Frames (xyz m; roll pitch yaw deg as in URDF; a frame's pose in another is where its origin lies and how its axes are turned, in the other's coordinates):
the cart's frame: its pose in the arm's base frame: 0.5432 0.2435 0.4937 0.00 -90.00 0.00
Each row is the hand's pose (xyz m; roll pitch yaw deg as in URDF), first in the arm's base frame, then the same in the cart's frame.
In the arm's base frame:
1: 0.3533 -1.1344 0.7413 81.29 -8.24 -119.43
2: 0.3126 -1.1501 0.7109 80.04 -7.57 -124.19
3: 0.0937 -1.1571 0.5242 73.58 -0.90 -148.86
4: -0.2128 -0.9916 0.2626 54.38 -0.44 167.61
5: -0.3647 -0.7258 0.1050 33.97 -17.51 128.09
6: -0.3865 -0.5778 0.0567 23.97 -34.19 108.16
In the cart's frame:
1: 0.2476 -1.3779 0.1899 -13.33 -29.10 -80.56
2: 0.2172 -1.3936 0.2306 -15.07 -33.85 -80.87
3: 0.0305 -1.4006 0.4495 -17.91 -58.85 -88.26
4: -0.2311 -1.2351 0.7560 146.38 -77.60 87.95
5: -0.3887 -0.9693 0.9079 137.24 -36.04 68.16
6: -0.4370 -0.8213 0.9297 124.41 -14.94 54.44

